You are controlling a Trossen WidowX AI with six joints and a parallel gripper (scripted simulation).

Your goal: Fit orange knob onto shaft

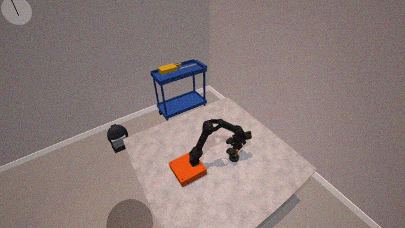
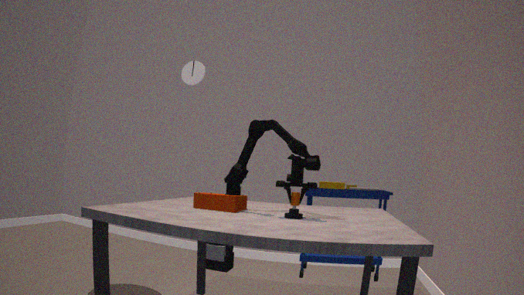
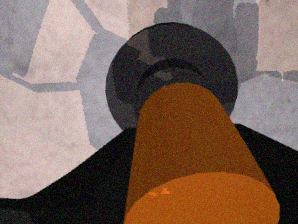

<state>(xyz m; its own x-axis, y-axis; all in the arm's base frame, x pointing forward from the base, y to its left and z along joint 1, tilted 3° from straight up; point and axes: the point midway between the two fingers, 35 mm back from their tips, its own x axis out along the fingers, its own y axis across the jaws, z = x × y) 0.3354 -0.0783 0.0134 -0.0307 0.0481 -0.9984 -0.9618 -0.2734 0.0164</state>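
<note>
My gripper tip is now 3 cm below the orange knob. The rest, counted from my gripper tip: pedestal: 4 cm below.
</note>
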